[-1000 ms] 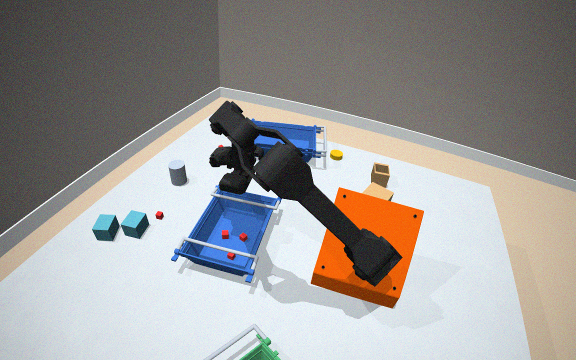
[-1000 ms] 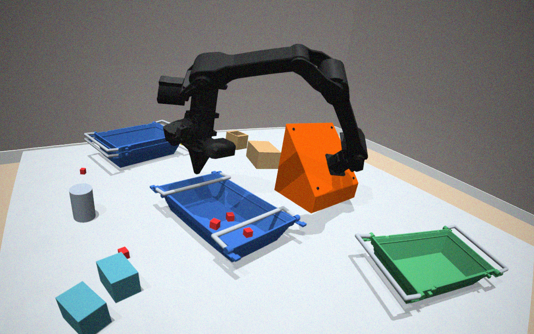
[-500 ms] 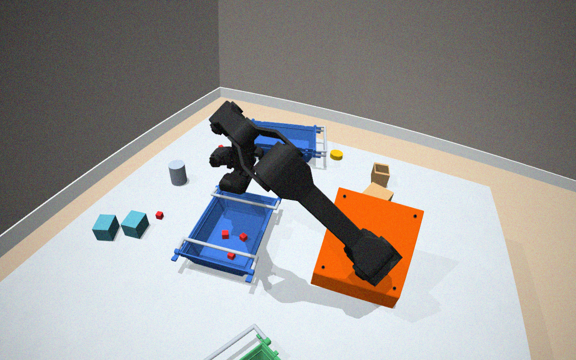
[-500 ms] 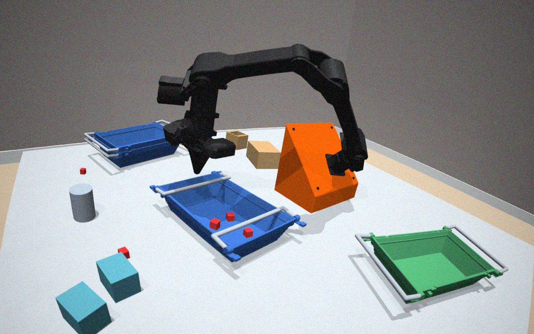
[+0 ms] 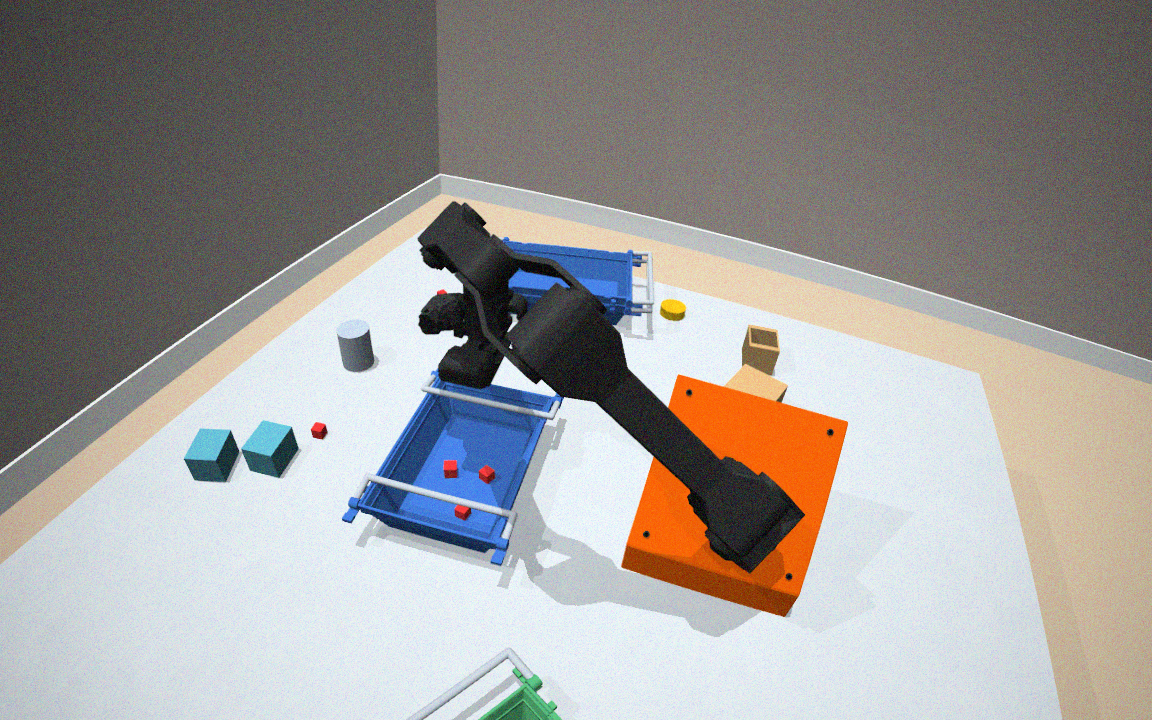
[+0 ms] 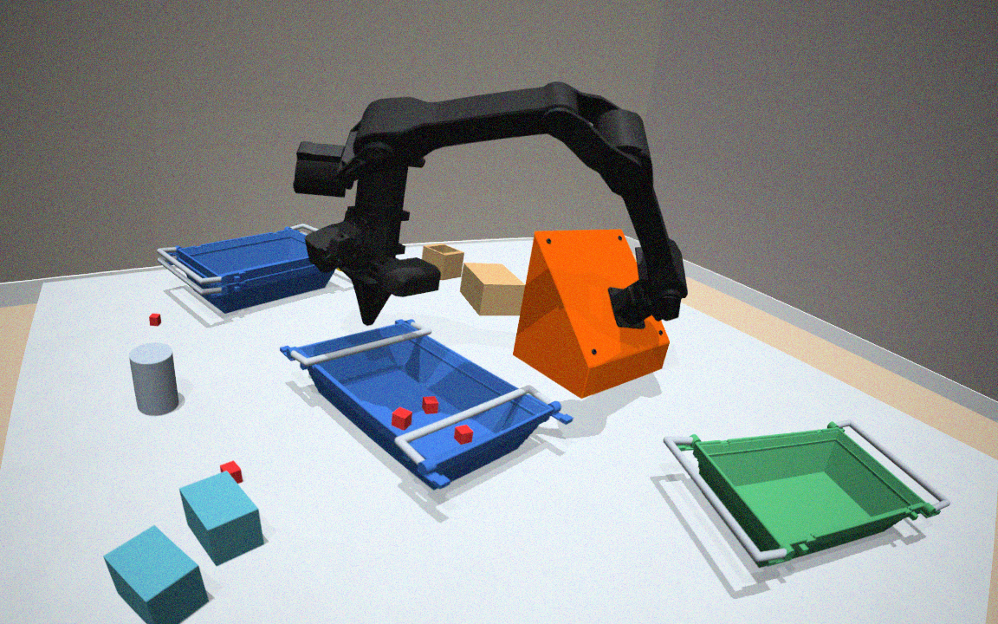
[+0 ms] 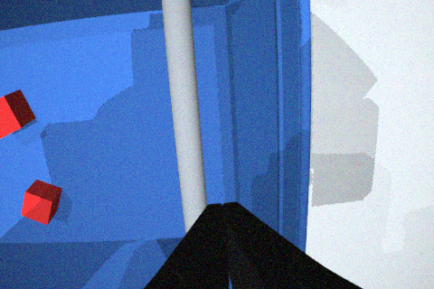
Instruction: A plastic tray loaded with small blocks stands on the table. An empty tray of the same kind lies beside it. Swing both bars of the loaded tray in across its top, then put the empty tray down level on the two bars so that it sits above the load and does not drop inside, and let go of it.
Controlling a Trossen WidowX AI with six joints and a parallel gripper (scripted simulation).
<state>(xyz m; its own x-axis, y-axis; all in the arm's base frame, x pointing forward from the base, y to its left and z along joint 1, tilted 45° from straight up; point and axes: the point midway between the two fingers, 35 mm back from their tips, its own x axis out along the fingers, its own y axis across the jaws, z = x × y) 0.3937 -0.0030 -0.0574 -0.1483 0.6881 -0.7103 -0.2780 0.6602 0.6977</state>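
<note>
Right now my gripper tip is 440 mm to the right of the green tray, 370 mm past it and 40 mm above it. Round my gripper tip: brown box (410 mm to the right, 300 mm behind, 70 mm below); grey cylinder (280 mm ahead, 50 mm below); yellow disc (460 mm to the right, 110 mm behind, 80 mm below).
</note>
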